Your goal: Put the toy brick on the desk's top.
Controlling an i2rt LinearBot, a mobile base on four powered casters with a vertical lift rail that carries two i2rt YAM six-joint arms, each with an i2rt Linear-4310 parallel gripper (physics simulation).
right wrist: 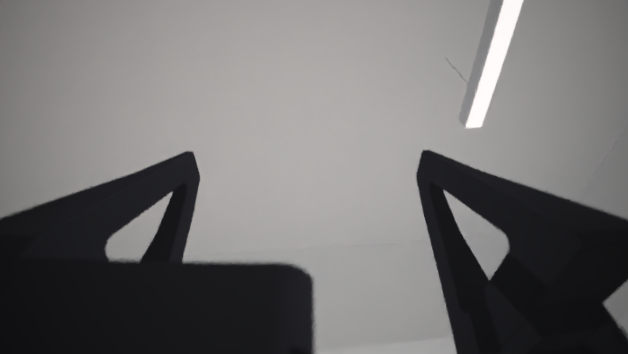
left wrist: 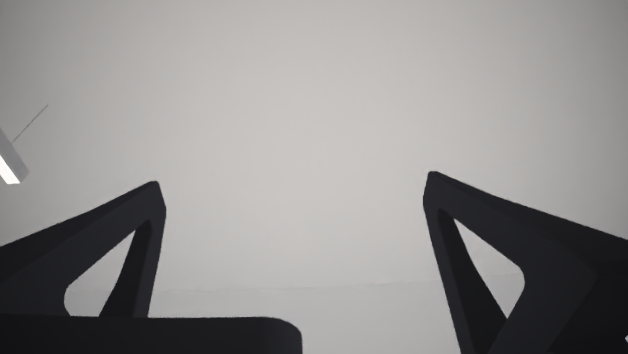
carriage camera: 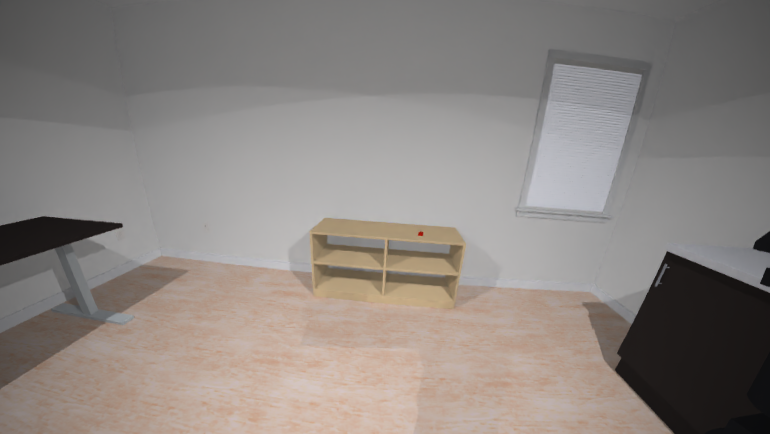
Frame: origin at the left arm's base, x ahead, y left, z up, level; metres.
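Seen in the pictures: left gripper, between the fingertips: (left wrist: 294, 191); right gripper, between the fingertips: (right wrist: 308, 163).
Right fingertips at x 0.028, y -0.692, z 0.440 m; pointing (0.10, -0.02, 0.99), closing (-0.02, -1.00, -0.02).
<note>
A point is followed by its place in that frame.
A small red toy brick (carriage camera: 420, 233) @(x 1.592, y -0.713, z -0.222 m) lies on top of the low wooden shelf unit at the far wall, right of the top's middle, in the carriage view. The desk (carriage camera: 59, 229) @(x 1.131, y 1.677, z -0.131 m) has a dark top and grey legs and shows in part at the left edge of the carriage view. My left gripper (left wrist: 294, 191) @(x 0.032, y 0.009, z 0.443 m) is open and empty, with ceiling and wall behind its fingers. My right gripper (right wrist: 308, 163) @(x 0.028, y -0.692, z 0.440 m) is open and empty, also with ceiling behind it. Both grippers are far from the brick. Dark parts of my right arm show at the right edge of the carriage view.
The light wood shelf unit (carriage camera: 384, 267) @(x 1.523, y -0.437, z -0.500 m) has four compartments and stands against the far wall. A dark cabinet (carriage camera: 695, 334) @(x 0.578, y -1.879, z -0.301 m) with a white top stands at the right, near my right arm. A window (carriage camera: 585, 137) @(x 1.753, y -2.086, z 0.633 m) is in the far wall. A ceiling lamp (right wrist: 492, 70) @(x 0.329, y -1.302, z 1.226 m) hangs overhead.
</note>
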